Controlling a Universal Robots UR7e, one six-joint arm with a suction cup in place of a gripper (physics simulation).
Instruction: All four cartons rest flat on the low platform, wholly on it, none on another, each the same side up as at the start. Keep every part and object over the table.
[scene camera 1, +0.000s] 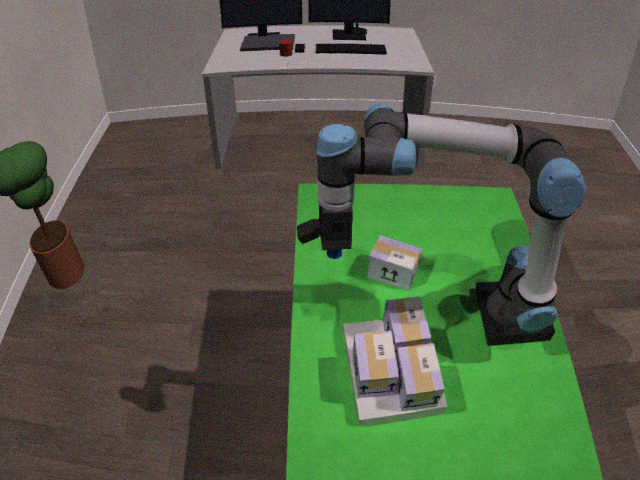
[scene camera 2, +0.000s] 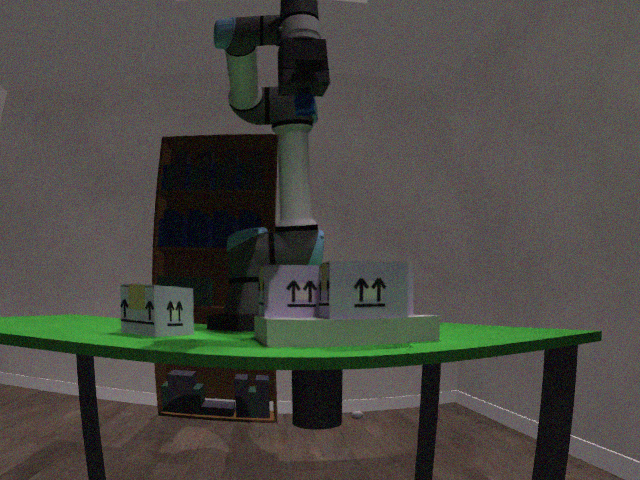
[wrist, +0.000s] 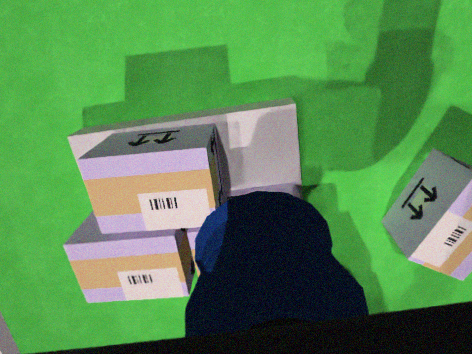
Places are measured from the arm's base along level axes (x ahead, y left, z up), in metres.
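Pixels of known places: end effector, tool point: (scene camera 1: 334, 253) (scene camera 2: 305, 112) (wrist: 263, 253); arm's base, origin of the base link: (scene camera 1: 508, 307) (scene camera 2: 251, 314).
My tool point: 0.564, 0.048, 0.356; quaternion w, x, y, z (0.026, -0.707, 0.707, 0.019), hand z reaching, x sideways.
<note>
Ahead of a thing's pixels: the offset from my tool point to its top centre, as dx, dy, dz. Level surfaces: height alone.
My suction gripper (scene camera 1: 334, 253) (scene camera 2: 305, 105) (wrist: 260, 240) is off and bare, high above the cartons. One carton @[-0.226, -0.273, -0.299] (scene camera 1: 394, 262) (scene camera 2: 173, 310) (wrist: 425, 205) stands upright on the table, turned askew, apart from the low white platform @[-0.161, +0.102, -0.352] (scene camera 1: 379, 407) (scene camera 2: 351, 331) (wrist: 265, 150). Three cartons stand upright on the platform, none stacked: one @[-0.098, +0.127, -0.251] (scene camera 1: 375, 361) (scene camera 2: 368, 289) (wrist: 150, 187) at the side away from the arm's base, one @[-0.205, +0.183, -0.251] (scene camera 1: 421, 373) (wrist: 125, 270) beside it nearer the base, and one @[-0.201, +0.022, -0.251] (scene camera 1: 407, 321) (scene camera 2: 289, 290) nearest the loose carton, mostly behind the cup in the wrist view. Their base-side bottom edges are hidden.
The green table @[dz -0.400] (scene camera 1: 336, 449) (scene camera 2: 491, 341) (wrist: 45, 60) carries everything, with the arm's base (scene camera 1: 519, 320) at its right in scene camera 1. A white desk (scene camera 1: 248, 62) stands beyond the table and a potted plant (scene camera 1: 57, 255) stands at the left. A shelf unit (scene camera 2: 217, 250) stands behind the arm.
</note>
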